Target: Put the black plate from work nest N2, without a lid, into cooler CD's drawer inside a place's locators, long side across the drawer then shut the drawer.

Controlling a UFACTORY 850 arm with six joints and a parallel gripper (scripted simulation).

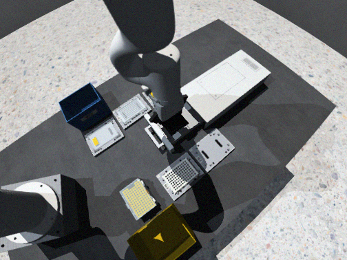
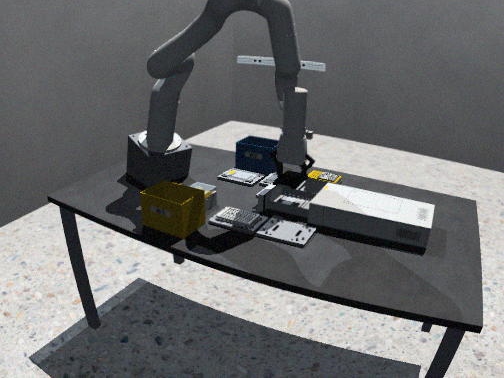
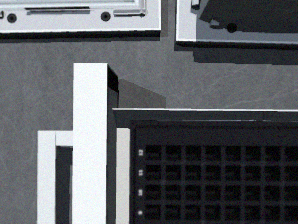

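Now: the drawer 80 mm below my hand and 30 mm ahead of it. The rest, counted from my hand: yellow-rimmed tip box 180 mm to the left, 70 mm below, 50 mm ahead; black plate 10 mm below; white cooler 180 mm ahead, 80 mm below, 10 mm to the left.
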